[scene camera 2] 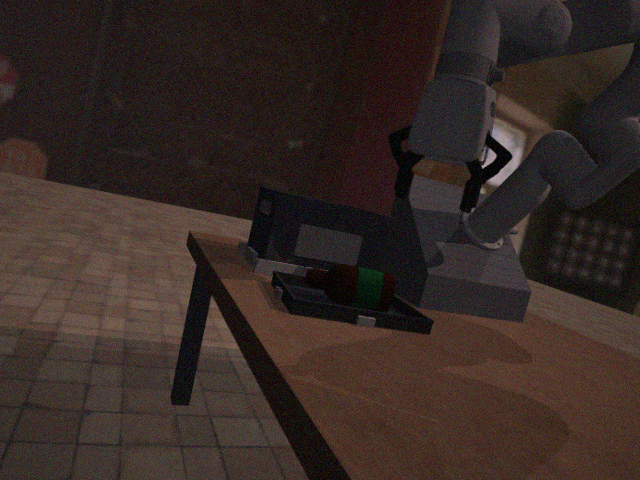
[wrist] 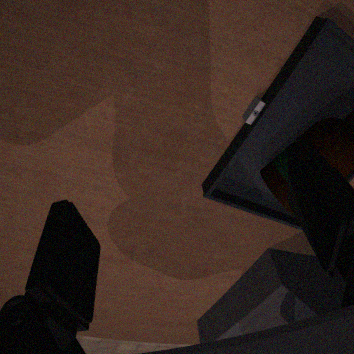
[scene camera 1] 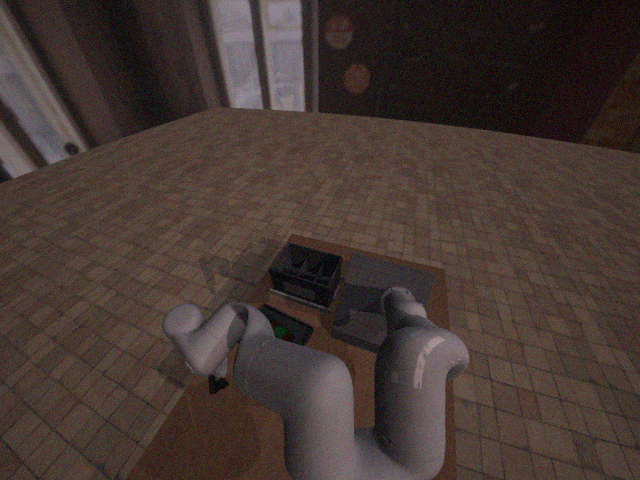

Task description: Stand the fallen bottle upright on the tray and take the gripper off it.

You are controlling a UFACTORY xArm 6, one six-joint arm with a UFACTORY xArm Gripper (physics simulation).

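Frame: origin at the arm's base, x up, y ahead, z left, level; centimetres.
Seen in the pictures: gripper, between the fingertips: [scene camera 2: 431, 204] [wrist: 183, 198] [scene camera 1: 223, 368]; arm's base, origin of its link: [scene camera 2: 480, 230].
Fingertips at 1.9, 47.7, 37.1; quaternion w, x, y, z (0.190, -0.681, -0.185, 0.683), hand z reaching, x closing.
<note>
Offsets run from my fingertips to a thing's top centre, as dx, dy, dz. Level surfaces: height alone.
The brown bottle with a green label @(-13.4, -3.5, -21.6) [scene camera 1: 279, 331] [scene camera 2: 369, 288] [wrist: 332, 142] lies on its side in the shallow black tray @(-18.7, -4.1, -21.4) [scene camera 1: 288, 316] [scene camera 2: 320, 311] [wrist: 232, 150]. In scene camera 2 its neck points left and its base right. My gripper [scene camera 1: 217, 384] [scene camera 2: 435, 200] [wrist: 183, 198] is open and empty. In scene camera 2 it hangs above and to the right of the bottle, apart from it. In the wrist view the right finger hides part of the bottle, and the left finger shows over the wooden table. In scene camera 1 the arm hides part of the tray.
A black crate with compartments @(-3.8, -8.8, -49.2) [scene camera 1: 305, 294] [scene camera 2: 279, 237] stands beside the tray, behind it in scene camera 2. A stepped grey block [scene camera 1: 356, 330] [scene camera 2: 475, 297] [wrist: 232, 305] stands beside both. The wooden table @(dx -21.3) [scene camera 1: 206, 434] [scene camera 2: 413, 397] [wrist: 165, 85] has an edge near the tray's neck-side end.
</note>
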